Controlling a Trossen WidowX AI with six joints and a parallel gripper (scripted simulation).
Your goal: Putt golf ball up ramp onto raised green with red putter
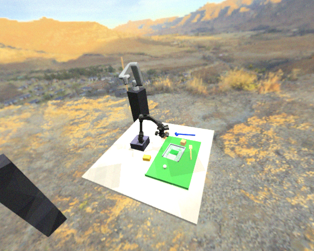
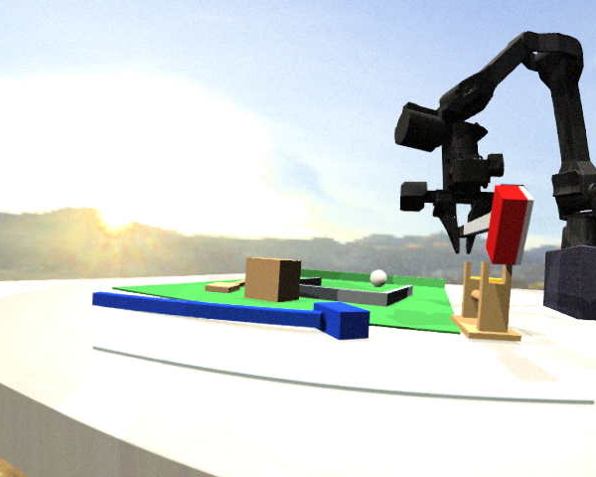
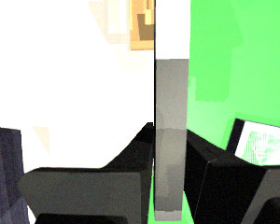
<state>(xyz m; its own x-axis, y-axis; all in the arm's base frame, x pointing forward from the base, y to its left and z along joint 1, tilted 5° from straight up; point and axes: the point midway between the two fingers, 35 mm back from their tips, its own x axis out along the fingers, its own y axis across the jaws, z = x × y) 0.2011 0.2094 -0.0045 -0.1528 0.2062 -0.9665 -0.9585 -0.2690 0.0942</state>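
My gripper tip is now 2 cm past the yellow block, 35 cm to the left of it and 7 cm above it. Round my gripper tip: red putter 3 cm behind, 11 cm to the left, 2 cm above; wooden stand 4 cm behind, 13 cm to the left, 5 cm below; tan cube 26 cm ahead, 9 cm to the left, 6 cm below.
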